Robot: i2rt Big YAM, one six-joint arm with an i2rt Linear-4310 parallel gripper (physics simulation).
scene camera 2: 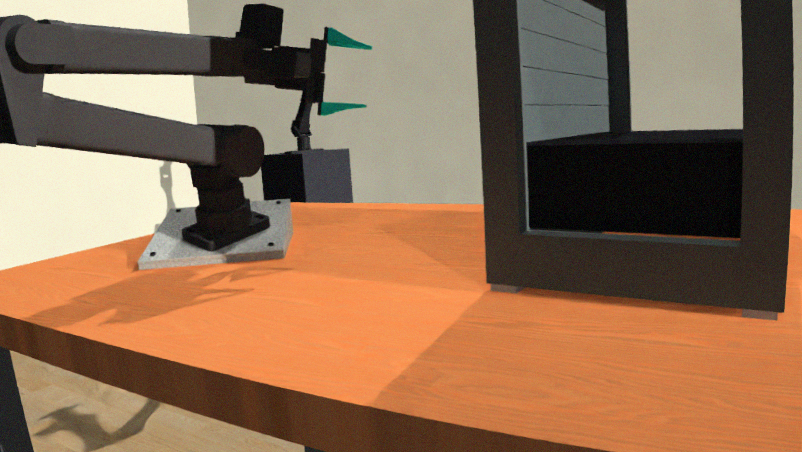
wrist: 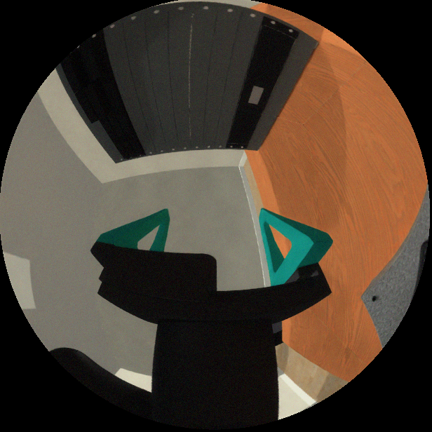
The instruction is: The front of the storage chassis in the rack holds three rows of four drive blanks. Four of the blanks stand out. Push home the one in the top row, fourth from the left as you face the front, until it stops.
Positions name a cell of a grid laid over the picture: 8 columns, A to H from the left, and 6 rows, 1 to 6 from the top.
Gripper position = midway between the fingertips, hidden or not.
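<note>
The gripper (scene camera 2: D2) is visible, and the wrist view shows the gripper (wrist: D3) too. A rack (scene camera 2: F3) is also in sight, and the same rack (wrist: C2) can be seen from the wrist.
</note>
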